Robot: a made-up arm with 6 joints.
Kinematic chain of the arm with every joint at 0, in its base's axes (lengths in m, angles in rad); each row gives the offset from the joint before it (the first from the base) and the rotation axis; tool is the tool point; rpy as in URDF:
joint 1: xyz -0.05 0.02 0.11 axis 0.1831 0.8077 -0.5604
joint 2: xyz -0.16 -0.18 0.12 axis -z
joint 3: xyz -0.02 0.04 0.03 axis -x
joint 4: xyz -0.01 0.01 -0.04 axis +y
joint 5: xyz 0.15 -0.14 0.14 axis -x
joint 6: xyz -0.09 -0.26 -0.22 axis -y
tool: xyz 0.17 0.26 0.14 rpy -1.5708 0 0
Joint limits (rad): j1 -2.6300..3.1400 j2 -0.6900..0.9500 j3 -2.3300..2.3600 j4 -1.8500..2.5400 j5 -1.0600..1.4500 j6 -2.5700..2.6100
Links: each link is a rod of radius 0.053 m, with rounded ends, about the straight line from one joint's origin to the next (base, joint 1, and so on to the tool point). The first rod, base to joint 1, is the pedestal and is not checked.
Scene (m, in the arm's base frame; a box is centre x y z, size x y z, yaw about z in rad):
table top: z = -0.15
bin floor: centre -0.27 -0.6 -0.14 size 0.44 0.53 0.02 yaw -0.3
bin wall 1: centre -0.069 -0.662 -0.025 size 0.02 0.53 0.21 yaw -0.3
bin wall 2: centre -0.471 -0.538 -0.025 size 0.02 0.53 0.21 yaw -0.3
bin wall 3: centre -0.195 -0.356 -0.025 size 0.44 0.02 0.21 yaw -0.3
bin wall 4: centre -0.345 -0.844 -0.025 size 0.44 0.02 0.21 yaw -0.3
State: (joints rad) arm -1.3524 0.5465 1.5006 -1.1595 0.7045 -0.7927
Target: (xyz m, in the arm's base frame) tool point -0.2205 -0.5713 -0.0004
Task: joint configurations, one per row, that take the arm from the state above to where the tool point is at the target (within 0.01 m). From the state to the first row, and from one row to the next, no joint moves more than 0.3 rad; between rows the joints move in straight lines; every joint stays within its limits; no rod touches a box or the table.
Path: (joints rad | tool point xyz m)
1: -1.2699 0.6138 1.3446 -0.9075 0.6554 -0.9673 | -0.3334 -0.1768 0.5036
2: -1.1874 0.6810 1.1885 -0.6554 0.6063 -1.1419 | -0.2519 -0.3285 0.5347
3: -1.1049 0.7482 1.0325 -0.4034 0.5572 -1.3165 | -0.1851 -0.4784 0.4732
4: -1.0223 0.8155 0.8764 -0.1513 0.5081 -1.4911 | -0.1546 -0.5850 0.3363
5: -0.9398 0.8828 0.7204 0.1007 0.4590 -1.6657 | -0.1686 -0.6187 0.1627
6: -0.8573 0.9500 0.5643 0.3528 0.4099 -1.8403 | -0.2205 -0.5713 -0.0004

